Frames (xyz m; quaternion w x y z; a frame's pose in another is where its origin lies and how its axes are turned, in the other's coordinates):
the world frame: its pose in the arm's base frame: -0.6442 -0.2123 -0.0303 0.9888 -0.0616 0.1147 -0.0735
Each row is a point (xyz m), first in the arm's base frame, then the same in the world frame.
Working: the arm's base frame: its pose in the world frame: 0.5798 0.2887 0.2035 0.9888 0.0616 -0.1147 0.0735

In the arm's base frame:
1: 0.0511 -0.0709 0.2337
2: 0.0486 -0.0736 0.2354
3: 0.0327 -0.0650 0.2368
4: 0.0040 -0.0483 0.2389
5: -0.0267 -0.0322 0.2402
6: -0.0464 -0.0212 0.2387
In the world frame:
1: 0.5895 0.1934 0.4339
2: 0.5871 0.1902 0.4347
3: 0.5701 0.1964 0.4332
4: 0.5394 0.2087 0.4302
5: 0.5070 0.2203 0.4259
6: 0.4866 0.2287 0.4209

